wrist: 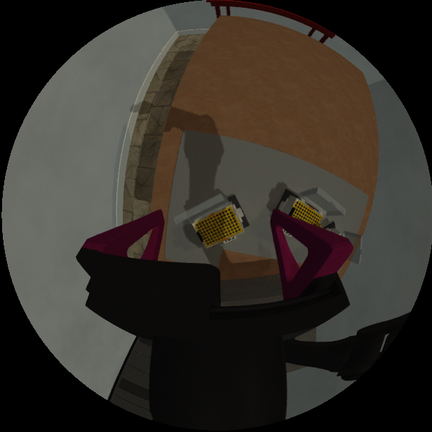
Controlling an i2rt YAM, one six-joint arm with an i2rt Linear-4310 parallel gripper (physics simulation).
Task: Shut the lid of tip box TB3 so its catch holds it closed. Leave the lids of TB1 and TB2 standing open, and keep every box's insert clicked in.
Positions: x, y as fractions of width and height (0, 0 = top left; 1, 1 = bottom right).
Scene:
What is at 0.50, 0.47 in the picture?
A clear lid.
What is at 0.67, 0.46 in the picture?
A tip box.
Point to a grey mat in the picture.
0.48, 0.38

